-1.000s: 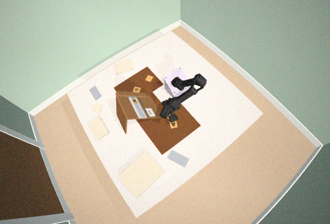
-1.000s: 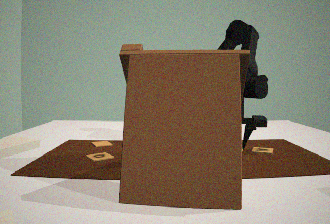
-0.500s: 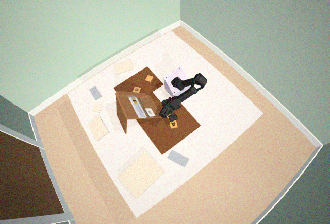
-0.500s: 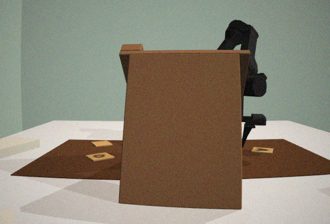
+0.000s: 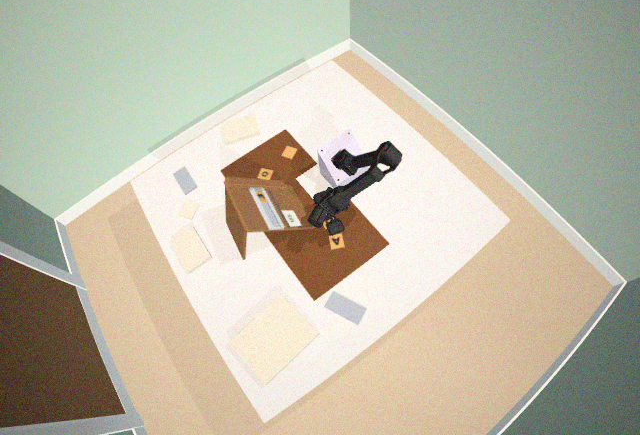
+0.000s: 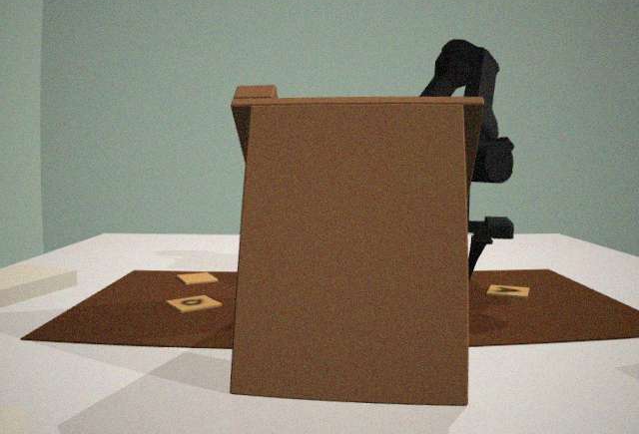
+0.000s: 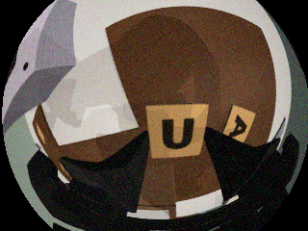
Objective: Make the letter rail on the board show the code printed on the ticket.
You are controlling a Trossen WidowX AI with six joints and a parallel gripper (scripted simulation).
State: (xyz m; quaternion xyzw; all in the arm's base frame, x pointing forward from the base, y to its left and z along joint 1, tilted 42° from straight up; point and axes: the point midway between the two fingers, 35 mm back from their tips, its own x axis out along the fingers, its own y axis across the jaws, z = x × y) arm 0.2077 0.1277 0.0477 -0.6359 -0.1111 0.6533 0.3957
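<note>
Right now the white ticket is 120 mm ahead of my gripper tip, 100 mm to the right of it and 70 mm above it. Also, from my gripper tip: brown mat (160 mm to the right, 10 mm below).
</note>
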